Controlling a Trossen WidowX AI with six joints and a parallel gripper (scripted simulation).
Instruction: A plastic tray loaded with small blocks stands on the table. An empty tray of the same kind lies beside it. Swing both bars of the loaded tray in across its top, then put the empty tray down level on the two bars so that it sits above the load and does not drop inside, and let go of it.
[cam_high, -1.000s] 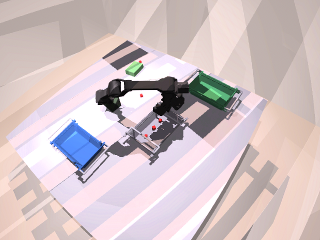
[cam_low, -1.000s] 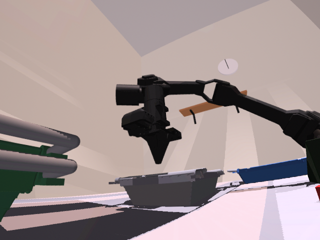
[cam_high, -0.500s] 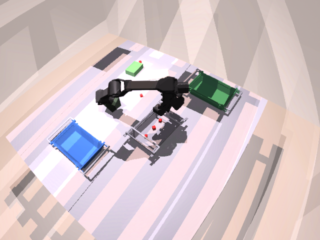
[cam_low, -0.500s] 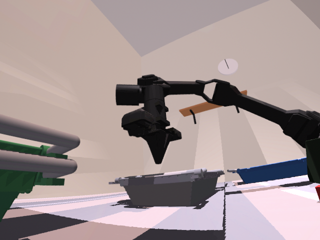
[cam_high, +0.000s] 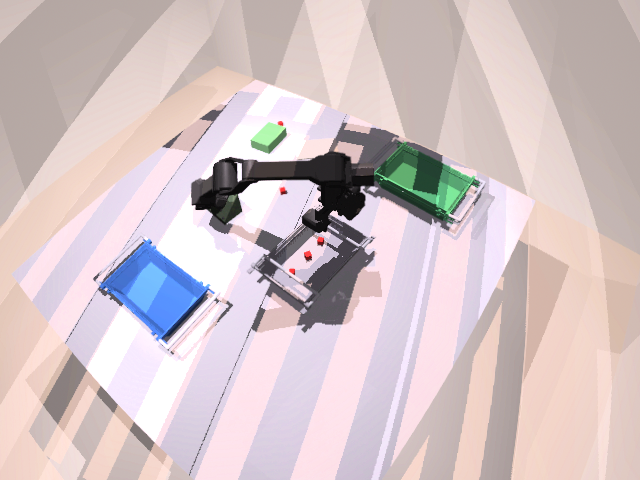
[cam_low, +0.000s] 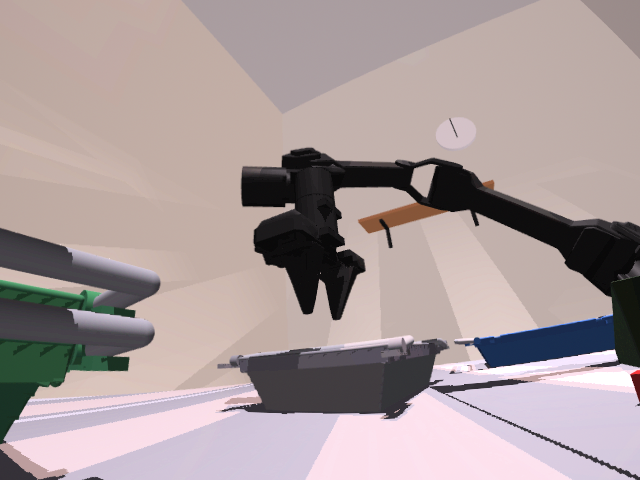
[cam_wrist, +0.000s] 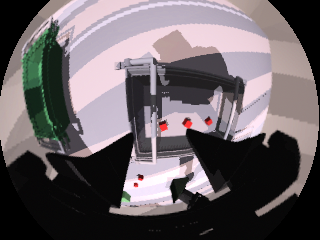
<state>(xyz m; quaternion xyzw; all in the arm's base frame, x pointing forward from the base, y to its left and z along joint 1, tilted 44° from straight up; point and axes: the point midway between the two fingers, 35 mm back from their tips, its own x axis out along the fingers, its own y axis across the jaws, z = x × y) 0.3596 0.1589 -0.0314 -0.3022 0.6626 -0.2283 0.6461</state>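
The blue tray is 48 cm to the right of my gripper tip, 24 cm behind it and 6 cm below it. Round my gripper tip: flat plate (33 cm behind, 28 cm to the left, 10 cm below); green box (50 cm behind, 19 cm to the left, 8 cm below).
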